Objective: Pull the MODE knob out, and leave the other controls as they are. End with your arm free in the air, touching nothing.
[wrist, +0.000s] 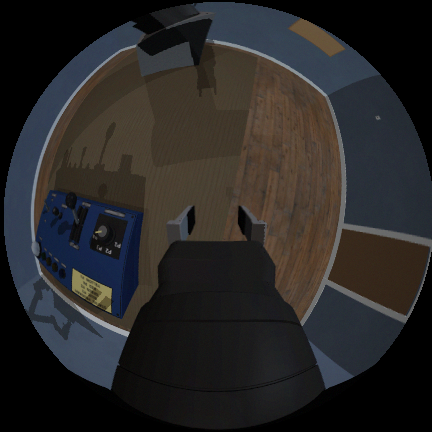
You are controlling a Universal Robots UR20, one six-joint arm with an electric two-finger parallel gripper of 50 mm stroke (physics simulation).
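Frame: origin at the arm's base, x right, y ahead, z up, level; centimetres.
Seen in the pictures: gripper, between the fingertips: (216,214).
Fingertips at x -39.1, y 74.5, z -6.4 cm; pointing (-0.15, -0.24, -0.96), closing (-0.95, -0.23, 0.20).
Note:
A point is followed by its place in that frame.
A blue control panel (100,265) @(x -16.4, y 93.0, z -18.5 cm) lies at the lower left of the wrist view. On it a round grey-black knob (103,232) @(x -17.1, y 84.4, z -19.2 cm) with a pale pointer line sits on a black square plate marked P1, P2 and P3; its name label is too small to read. The panel also bears a lever with a black ball (71,199) @(x -6.0, y 78.7, z -16.2 cm), a black slotted part (79,225) @(x -4.9, y 86.1, z -21.1 cm), a small black knob (56,212) @(x 6.4, y 84.6, z -19.1 cm) and a row of dark buttons along its lower left edge. My gripper (216,214) @(x -39.1, y 74.5, z -6.4 cm) is open and empty, to the right of the panel and apart from it.
The panel and gripper are over a wooden table top (295,150) with a pale rim. A grey and black block-like part (167,55) @(x -6.2, y 14.2, z -21.7 cm) stands at the top edge. A yellow text label (92,290) @(x -14.5, y 99.8, z -14.9 cm) is on the panel. Shadows fall across the table.

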